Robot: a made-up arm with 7 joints. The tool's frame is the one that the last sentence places.
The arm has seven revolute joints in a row. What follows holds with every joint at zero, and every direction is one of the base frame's.
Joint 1 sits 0.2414 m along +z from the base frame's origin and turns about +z.
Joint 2 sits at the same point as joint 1 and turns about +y.
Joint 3 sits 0.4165 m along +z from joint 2 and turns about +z.
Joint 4 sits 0.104 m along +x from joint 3 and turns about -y.
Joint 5 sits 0.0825 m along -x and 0.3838 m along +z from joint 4 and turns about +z.
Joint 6 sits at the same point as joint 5 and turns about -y.
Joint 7 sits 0.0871 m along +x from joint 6 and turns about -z.
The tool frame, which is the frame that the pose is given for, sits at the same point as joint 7; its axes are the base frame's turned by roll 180, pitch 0 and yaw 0 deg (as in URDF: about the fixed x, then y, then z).
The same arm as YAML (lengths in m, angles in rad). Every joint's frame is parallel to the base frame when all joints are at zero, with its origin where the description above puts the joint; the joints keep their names.
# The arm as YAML. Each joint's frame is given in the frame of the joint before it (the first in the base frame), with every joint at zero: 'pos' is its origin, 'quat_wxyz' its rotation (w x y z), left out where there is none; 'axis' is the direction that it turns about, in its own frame. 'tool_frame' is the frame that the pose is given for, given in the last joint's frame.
length_unit: m
angle_unit: rad
joints:
  - joint: joint 1
    pos: [0.0, 0.0, 0.2414]
    axis: [0.0, 0.0, 1.0]
  - joint: joint 2
    pos: [0.0, 0.0, 0.0]
    axis: [0.0, 1.0, 0.0]
  - joint: joint 3
    pos: [0.0, 0.0, 0.4165]
    axis: [0.0, 0.0, 1.0]
  - joint: joint 4
    pos: [0.104, 0.0, 0.0]
    axis: [0.0, -1.0, 0.0]
  - joint: joint 5
    pos: [-0.0825, 0.0, 0.3838]
    axis: [0.0, 0.0, 1.0]
  - joint: joint 6
    pos: [0.0, 0.0, 0.0]
    axis: [0.0, -1.0, 0.0]
  - joint: joint 7
    pos: [0.0871, 0.0, 0.0]
    axis: [0.0, 0.0, -1.0]
tool_frame:
  pos: [0.0, 0.0, 0.0]
  quat_wxyz: [0.0, 1.0, 0.0, 0.0]

